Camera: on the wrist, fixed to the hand. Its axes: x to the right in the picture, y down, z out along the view.
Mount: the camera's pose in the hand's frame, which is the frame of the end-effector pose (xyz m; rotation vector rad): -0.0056 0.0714 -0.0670 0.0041 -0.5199 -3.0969
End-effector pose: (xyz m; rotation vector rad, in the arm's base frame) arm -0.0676 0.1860 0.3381 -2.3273 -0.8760 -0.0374
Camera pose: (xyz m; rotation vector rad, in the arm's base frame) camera -0.0164 0.1032 0.3499 -0.9833 2.7938 0.5119
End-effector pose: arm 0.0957 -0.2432 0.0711 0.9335 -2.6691 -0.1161
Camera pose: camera 0.0785 -0.1820 0.1458 -2.5585 -0.8270 0.5769
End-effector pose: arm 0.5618 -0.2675 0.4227 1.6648 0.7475 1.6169
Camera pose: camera 0.4904 -0.3090 0.4756 -0.4069 1.3031 -1.0084
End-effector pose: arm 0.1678 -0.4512 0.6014 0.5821 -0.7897 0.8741
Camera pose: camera 0.1297 -0.3676 0.5671 1.1204 0.3540 -2.1471
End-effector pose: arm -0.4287 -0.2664 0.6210 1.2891 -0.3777 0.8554
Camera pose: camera -0.4986 -0.2028 0.6474 0.6010 1.1789 -2.0332
